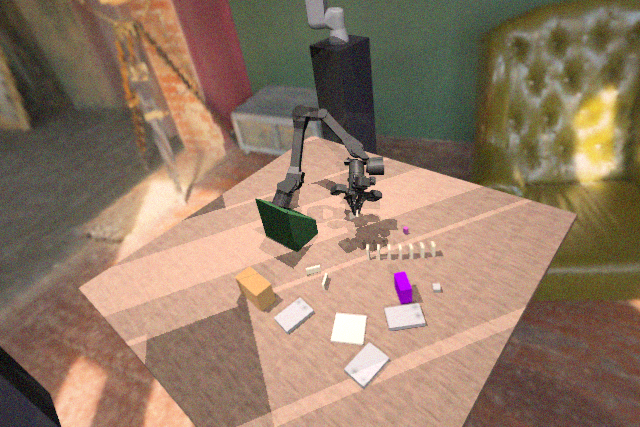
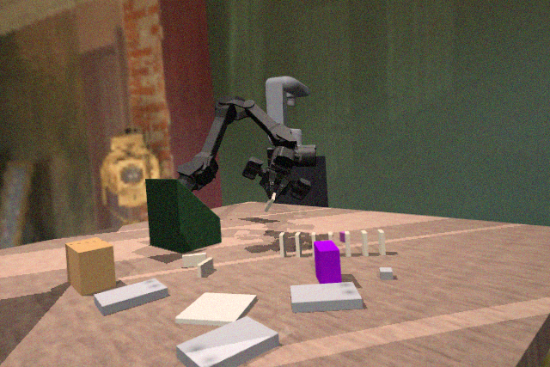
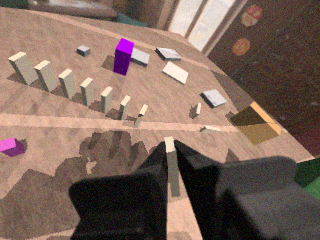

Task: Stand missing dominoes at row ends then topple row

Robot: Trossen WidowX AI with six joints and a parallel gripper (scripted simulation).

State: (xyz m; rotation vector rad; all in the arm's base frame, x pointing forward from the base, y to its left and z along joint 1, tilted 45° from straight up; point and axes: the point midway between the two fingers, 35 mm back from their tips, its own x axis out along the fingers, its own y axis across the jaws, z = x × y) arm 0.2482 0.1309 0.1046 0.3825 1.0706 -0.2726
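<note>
Right now the tiny purple cube is 140 mm to the left of my gripper tip, 110 mm below it and 110 mm ahead of it. Round my gripper tip: purple block: 280 mm ahead, 100 mm to the right, 90 mm below; then white slab: 300 mm to the right, 230 mm ahead, 120 mm below; then small grey cube: 340 mm ahead, 110 mm below, 20 mm to the right.
</note>
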